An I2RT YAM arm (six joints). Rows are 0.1 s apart.
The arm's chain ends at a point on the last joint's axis. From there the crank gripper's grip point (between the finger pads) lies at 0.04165 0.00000 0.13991 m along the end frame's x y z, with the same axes.
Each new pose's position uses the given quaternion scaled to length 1; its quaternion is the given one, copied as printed.
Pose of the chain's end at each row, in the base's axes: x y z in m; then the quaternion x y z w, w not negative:
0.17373 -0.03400 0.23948 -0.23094 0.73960 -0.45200 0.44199
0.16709 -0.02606 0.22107 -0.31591 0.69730 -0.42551 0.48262
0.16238 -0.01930 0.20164 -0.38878 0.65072 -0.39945 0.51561
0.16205 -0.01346 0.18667 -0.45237 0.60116 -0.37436 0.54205
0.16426 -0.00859 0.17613 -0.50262 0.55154 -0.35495 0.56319
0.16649 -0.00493 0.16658 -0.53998 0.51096 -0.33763 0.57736
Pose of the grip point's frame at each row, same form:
0.27348 -0.12985 0.19287 -0.23094 0.73960 -0.45200 0.44199
0.28494 -0.10188 0.18016 -0.31591 0.69730 -0.42551 0.48262
0.29281 -0.07417 0.16576 -0.38878 0.65072 -0.39945 0.51561
0.30049 -0.04738 0.15515 -0.45237 0.60116 -0.37436 0.54205
0.30692 -0.02391 0.14922 -0.50262 0.55154 -0.35495 0.56319
0.31046 -0.00519 0.14246 -0.53998 0.51096 -0.33763 0.57736

